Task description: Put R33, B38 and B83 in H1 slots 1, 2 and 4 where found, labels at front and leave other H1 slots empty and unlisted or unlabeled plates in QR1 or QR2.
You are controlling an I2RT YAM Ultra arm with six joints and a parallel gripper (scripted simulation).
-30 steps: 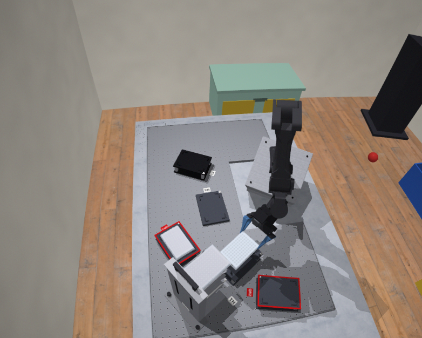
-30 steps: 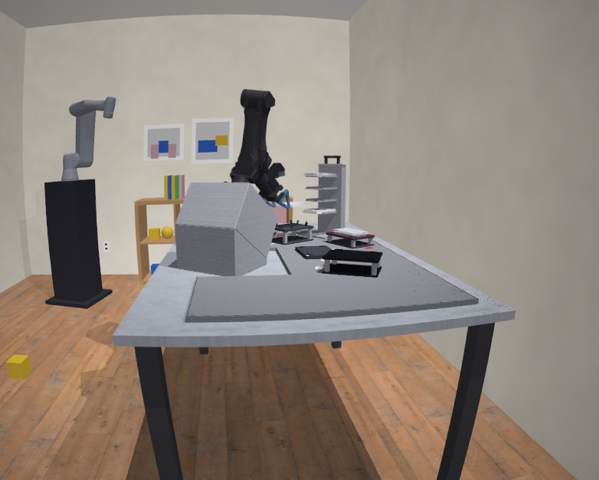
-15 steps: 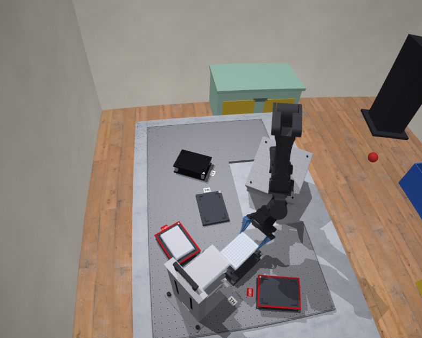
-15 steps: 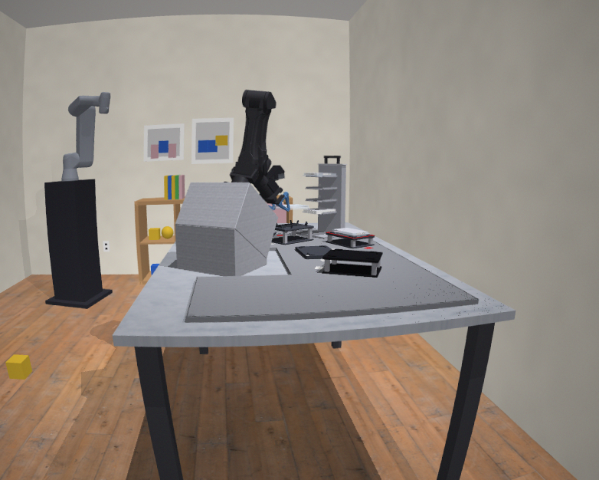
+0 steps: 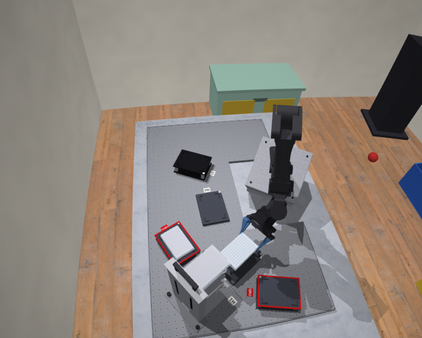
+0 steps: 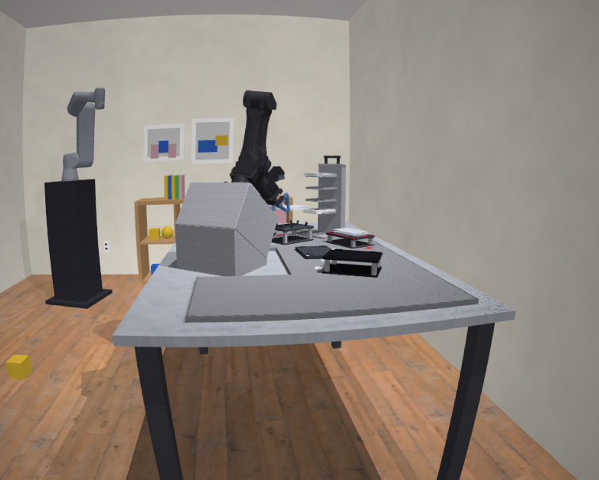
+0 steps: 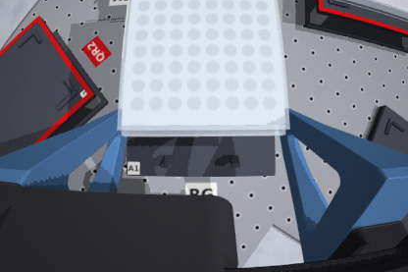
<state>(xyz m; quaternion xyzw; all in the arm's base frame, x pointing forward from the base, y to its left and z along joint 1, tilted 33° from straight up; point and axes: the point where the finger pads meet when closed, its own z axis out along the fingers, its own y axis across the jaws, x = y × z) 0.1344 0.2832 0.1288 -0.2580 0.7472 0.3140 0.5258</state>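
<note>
Right now the regrip nest RG is 30 mm ahead of my hand, 40 mm to the left of it and 80 mm below it. The rest, counted from my hand: RG label: 40 mm behind, 40 mm to the right, 130 mm below; then quarantine nest QR2: 130 mm behind, 160 mm to the left, 100 mm below; then white 96-well plate: 150 mm ahead, 170 mm to the left, 20 mm below.
</note>
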